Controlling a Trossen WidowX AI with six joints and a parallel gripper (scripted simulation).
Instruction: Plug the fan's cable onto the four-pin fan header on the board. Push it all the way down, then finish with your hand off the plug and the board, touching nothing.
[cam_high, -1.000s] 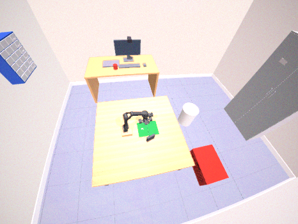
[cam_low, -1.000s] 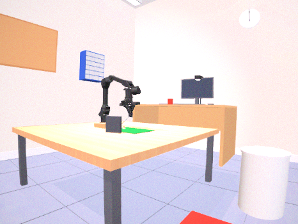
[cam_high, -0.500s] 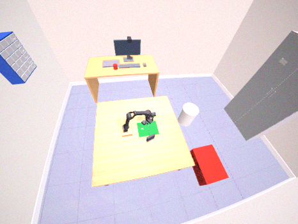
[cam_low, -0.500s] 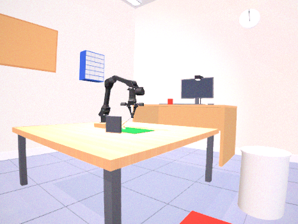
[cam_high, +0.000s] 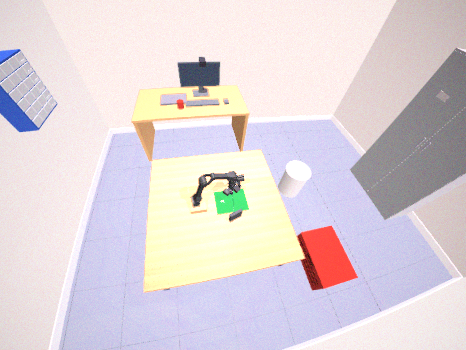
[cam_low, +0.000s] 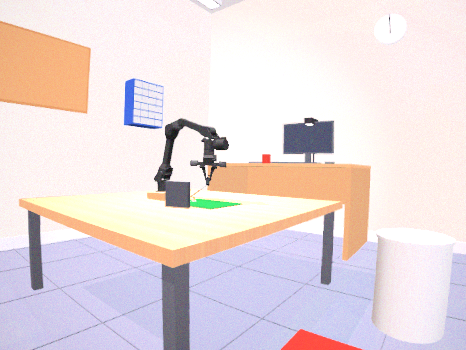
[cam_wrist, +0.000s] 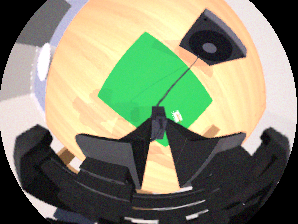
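Right now the green board is 20 mm to the right of my gripper tip and 130 mm below it. The rest, counted from my gripper tip: small dark plug (10 mm to the left, 10 mm below); dark fan (10 mm behind, 190 mm to the right, 60 mm below).
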